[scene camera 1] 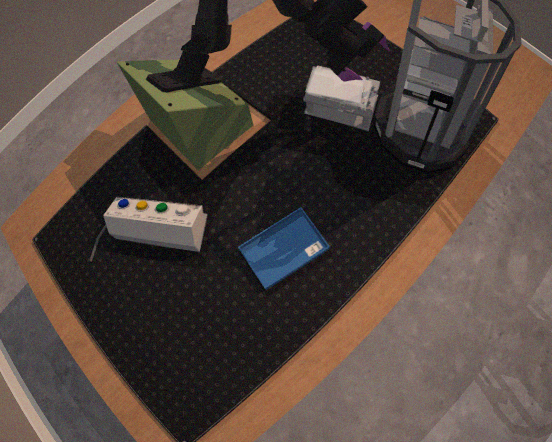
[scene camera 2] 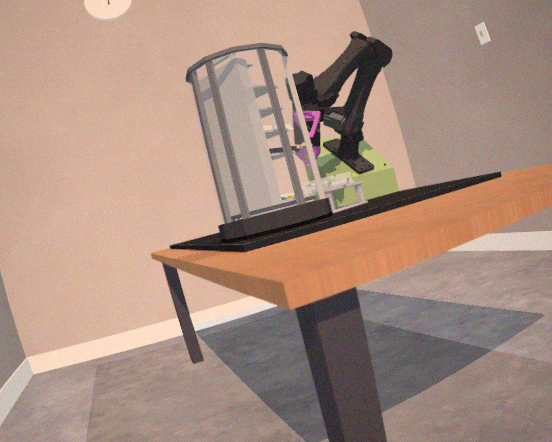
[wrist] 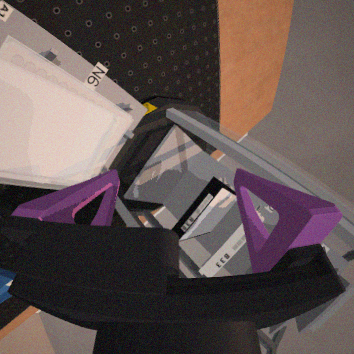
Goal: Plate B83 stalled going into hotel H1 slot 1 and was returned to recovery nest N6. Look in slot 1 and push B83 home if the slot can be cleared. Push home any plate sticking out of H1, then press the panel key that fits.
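Places are measured from the arm's base along level axes (x left, y ahead, z down), in millimetres.
Where they show: gripper, between the fingertips: (scene camera 1: 374, 63) (wrist: 176, 175); arm's base, origin of its link: (scene camera 1: 185, 80) (scene camera 2: 347, 156).
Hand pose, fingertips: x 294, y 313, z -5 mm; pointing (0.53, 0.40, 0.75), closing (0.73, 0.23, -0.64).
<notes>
Each offset is from my fingertips to the top centre of the thing. "spot": to the spot under its first point. Level surfaces: height alone.
Hotel H1 @(dx +26, dy +147, dz -257 mm) (scene camera 1: 401, 75) (scene camera 2: 228, 150) (wrist: 210, 134) is a tall round frame with grey posts and stacked shelves. In the wrist view a black-edged piece @(spot: dx +31, dy +52, dz -13 mm) (wrist: 216, 186) with a small label lies low in it, and a pale plate @(dx +18, dy +123, dz -71 mm) (wrist: 231, 254) with a label ending in 3 lies near the right finger. Slot 1's interior is partly hidden. My gripper (scene camera 1: 364, 56) (scene camera 2: 308, 137) (wrist: 176, 175) is open and empty, with purple fingers at the hotel's open side. A whitish clear plate @(dx -62, dy -61, dz +65 mm) (scene camera 1: 327, 84) (wrist: 55, 120) lies on the nest marked N6 @(spot: dx +16, dy -35, dz +96 mm) (wrist: 117, 92); its own label is unreadable.
The white panel @(dx -566, dy -171, dz +72 mm) (scene camera 1: 152, 230) has blue @(dx -587, dy -247, dz +81 mm) (scene camera 1: 123, 203), yellow @(dx -560, dy -204, dz +81 mm) (scene camera 1: 142, 205), green @(dx -534, dy -162, dz +81 mm) (scene camera 1: 161, 207) and white @(dx -507, dy -120, dz +81 mm) (scene camera 1: 182, 210) keys. A blue tray @(dx -424, dy +80, dz +138 mm) (scene camera 1: 280, 250) lies on the black mat @(dz +155 mm) (scene camera 1: 225, 340). The green arm base (scene camera 1: 175, 125) stands behind the panel. A small black sign @(spot: dx -92, dy +191, dz -120 mm) (scene camera 1: 440, 100) stands before H1.
</notes>
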